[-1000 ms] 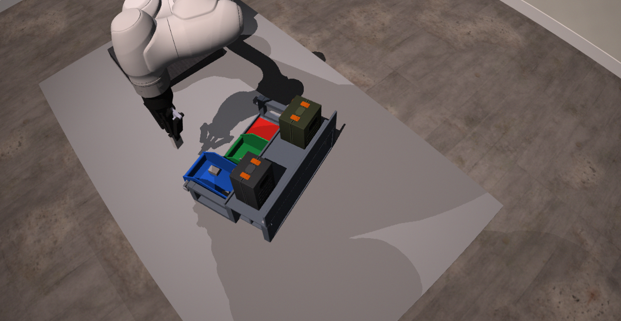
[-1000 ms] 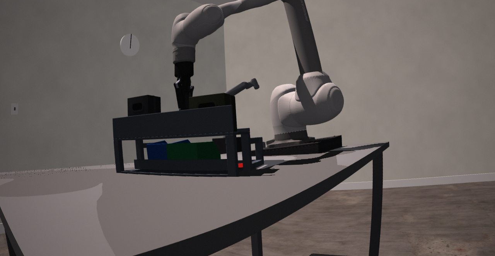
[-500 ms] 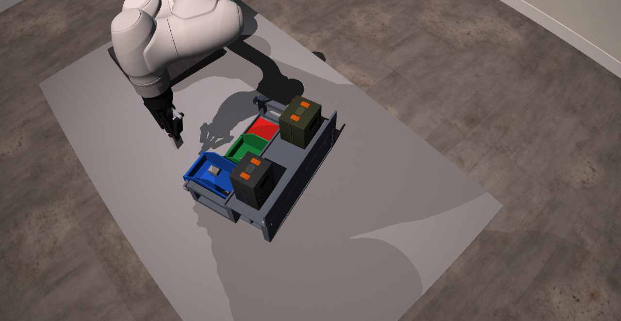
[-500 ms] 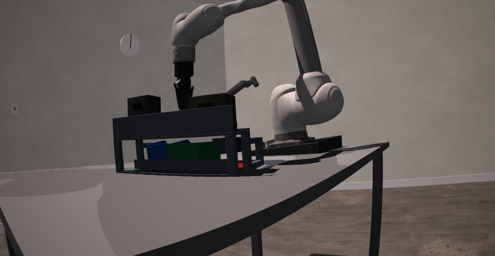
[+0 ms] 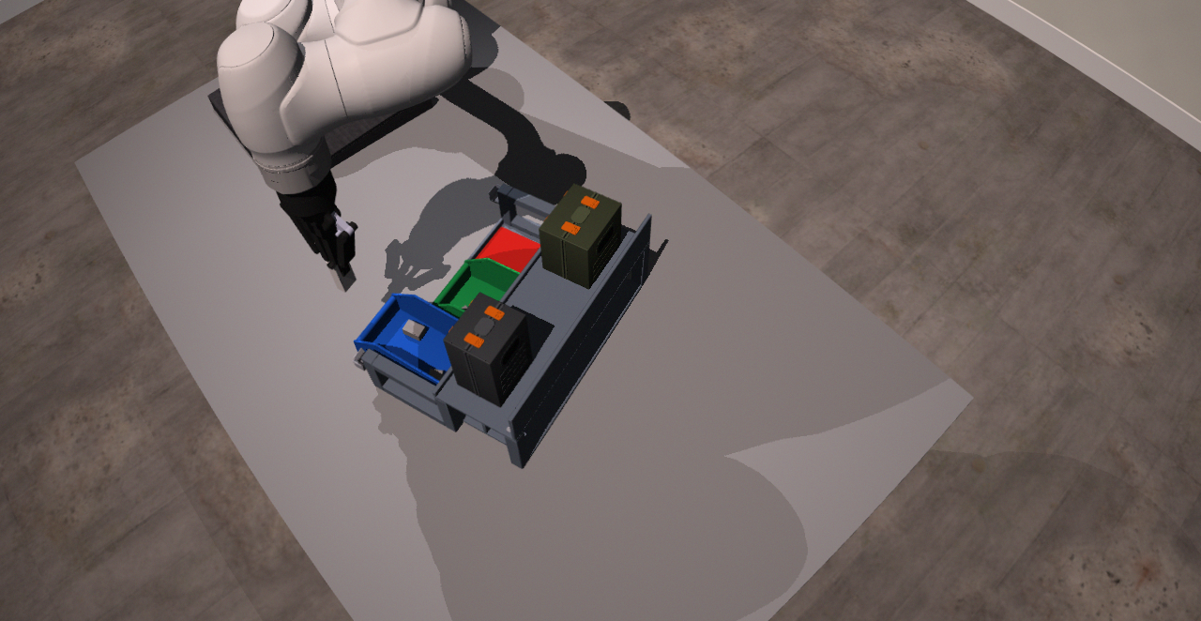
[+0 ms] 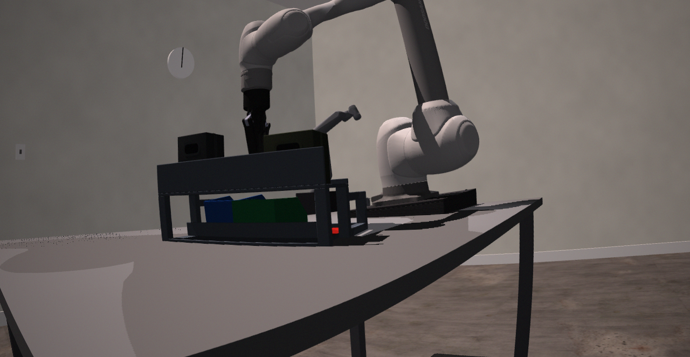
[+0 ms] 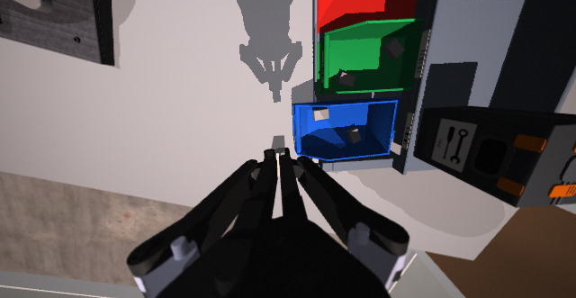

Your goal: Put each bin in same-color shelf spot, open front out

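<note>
Now: the blue bin 110 mm below my hand, 110 mm ahead of it and 30 mm to the left of it. Also, from my hand: olive case (290 mm to the left, 200 mm ahead, 10 mm below); black case (260 mm ahead, 70 mm to the left, 10 mm above); green bin (160 mm to the left, 140 mm ahead, 110 mm below).
</note>
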